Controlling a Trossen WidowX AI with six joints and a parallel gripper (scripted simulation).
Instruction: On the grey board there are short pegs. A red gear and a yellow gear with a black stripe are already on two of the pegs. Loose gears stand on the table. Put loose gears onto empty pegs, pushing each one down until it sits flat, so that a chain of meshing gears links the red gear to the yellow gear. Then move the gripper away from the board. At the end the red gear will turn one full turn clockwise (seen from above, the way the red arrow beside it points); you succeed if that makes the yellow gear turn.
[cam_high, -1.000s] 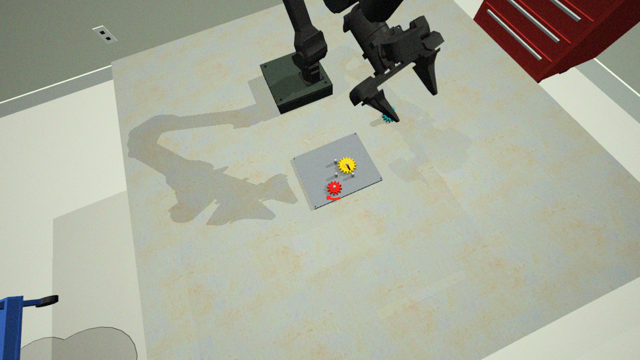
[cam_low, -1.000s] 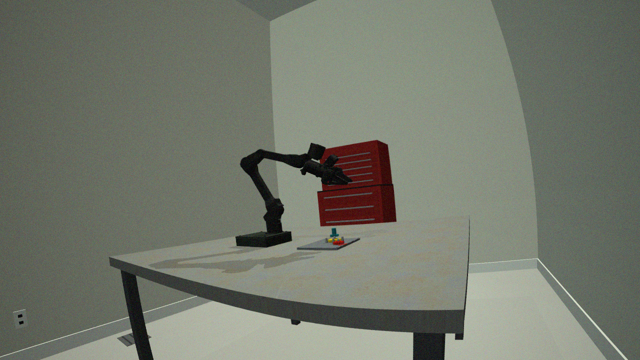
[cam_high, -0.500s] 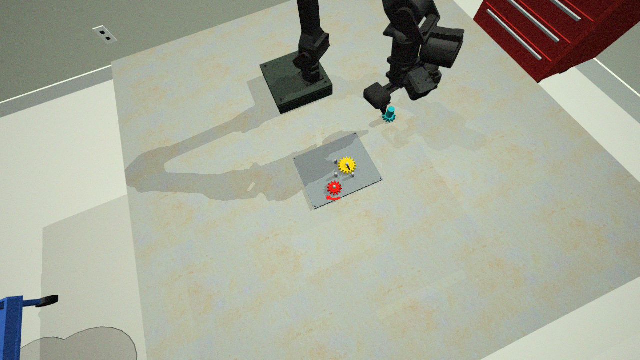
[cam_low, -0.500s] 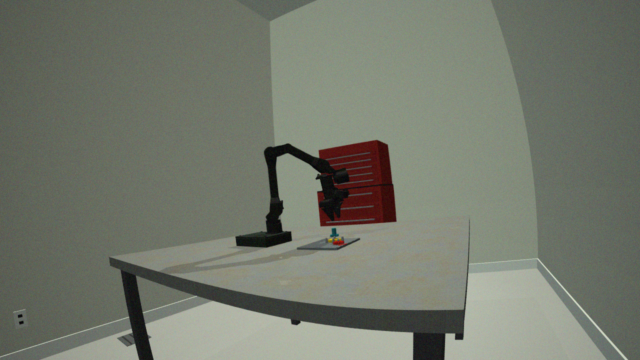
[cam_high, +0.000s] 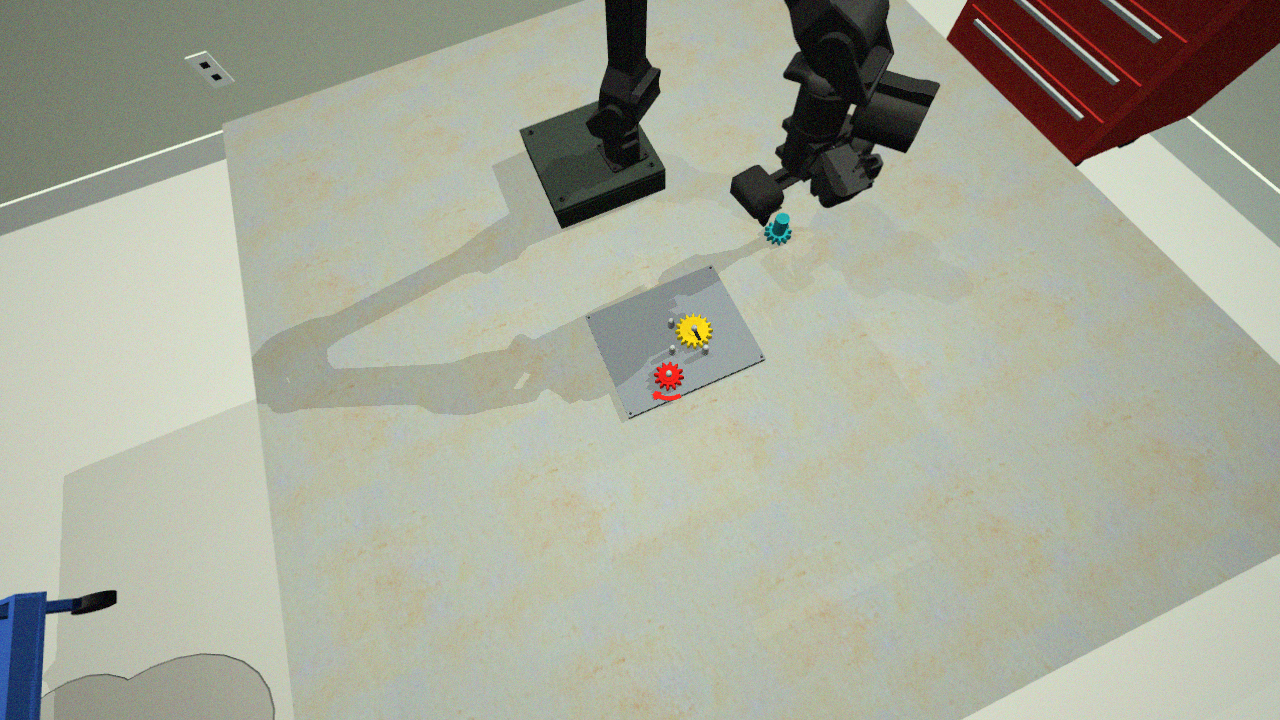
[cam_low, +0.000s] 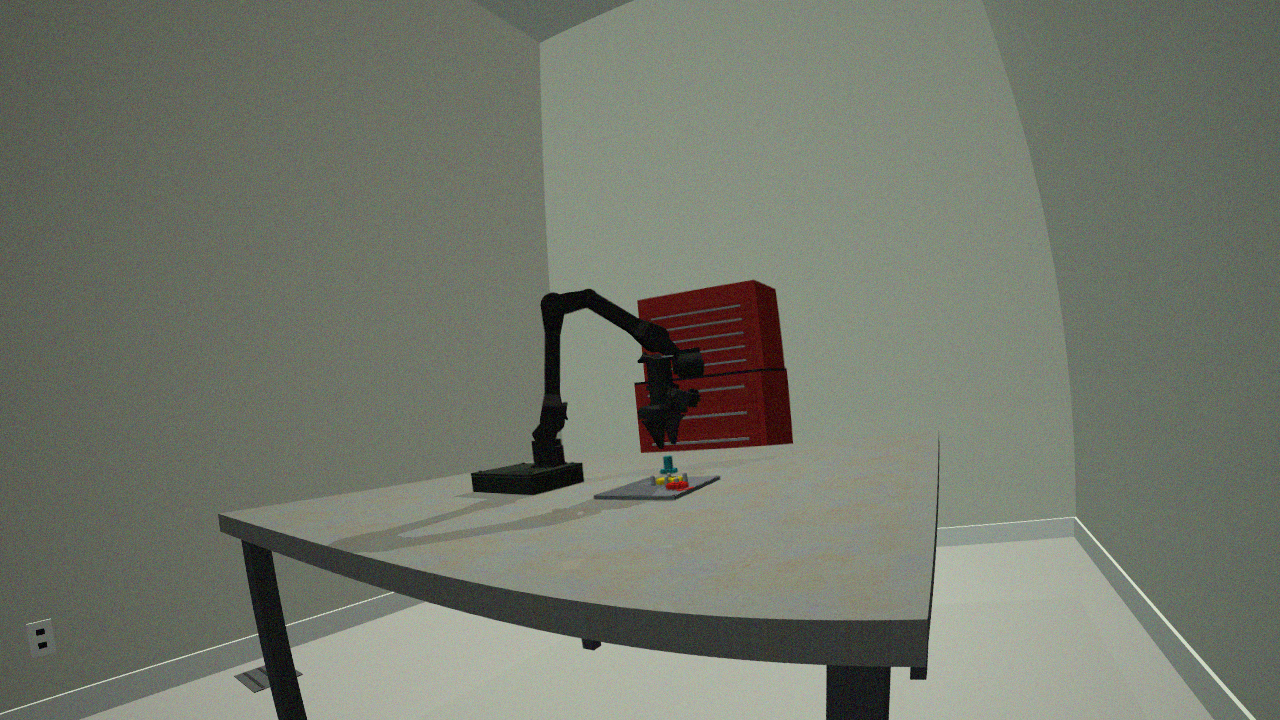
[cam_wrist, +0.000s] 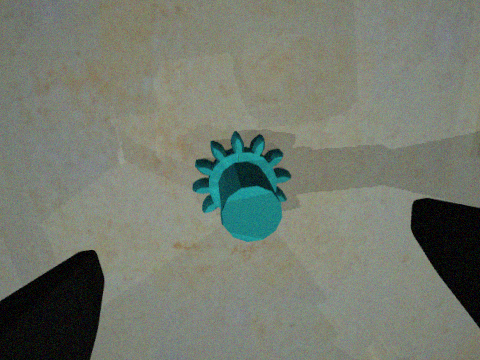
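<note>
Now: gripper tip 5 cm above the teal gear. The rest, counted from my gripper tip: red arrow (28 cm to the right, 14 cm ahead, 5 cm below); then red gear (27 cm to the right, 12 cm ahead, 5 cm below); then yellow gear (20 cm to the right, 8 cm ahead, 5 cm below).
</note>
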